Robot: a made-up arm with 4 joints.
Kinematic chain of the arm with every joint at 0, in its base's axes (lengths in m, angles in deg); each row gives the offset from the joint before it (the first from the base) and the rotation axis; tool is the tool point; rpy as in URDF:
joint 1: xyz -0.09 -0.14 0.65 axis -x
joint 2: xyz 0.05 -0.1 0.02 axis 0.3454 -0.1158 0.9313
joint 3: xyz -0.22 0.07 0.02 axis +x
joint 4: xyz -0.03 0.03 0 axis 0.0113 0.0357 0.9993
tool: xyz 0 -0.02 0.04 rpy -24.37 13.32 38.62
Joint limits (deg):
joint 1: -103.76..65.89
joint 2: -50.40..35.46
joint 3: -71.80..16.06
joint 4: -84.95..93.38
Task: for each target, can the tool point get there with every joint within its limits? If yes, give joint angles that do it. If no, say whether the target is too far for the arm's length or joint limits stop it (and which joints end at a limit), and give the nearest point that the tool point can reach.
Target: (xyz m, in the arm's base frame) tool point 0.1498 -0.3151 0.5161
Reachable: no: joint limits stop it (at a limit: joint 1, joint 2, joint 3, joint 4) | nearest point -0.1127 -0.1005 0.5115 | short by 0.339 m
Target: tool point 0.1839 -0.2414 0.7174
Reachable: no: joint limits stop it (at a limit: joint 1, joint 2, joint 4) | nearest point -0.1067 -0.2005 0.7895 | short by 0.302 m
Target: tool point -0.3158 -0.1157 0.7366
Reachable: yes | joints 45.56 7.35 -3.24 -49.79
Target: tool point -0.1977 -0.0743 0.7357
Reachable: yes | joints -37.08 -26.39 -50.84 77.77
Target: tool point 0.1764 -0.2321 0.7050
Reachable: no: joint limits stop it (at a limit: joint 1, joint 2, joint 4) | nearest point -0.1066 -0.2001 0.7896 | short by 0.297 m
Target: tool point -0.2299 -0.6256 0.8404
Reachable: no: too far | nearest point -0.2950 -0.3289 0.7241 | short by 0.325 m
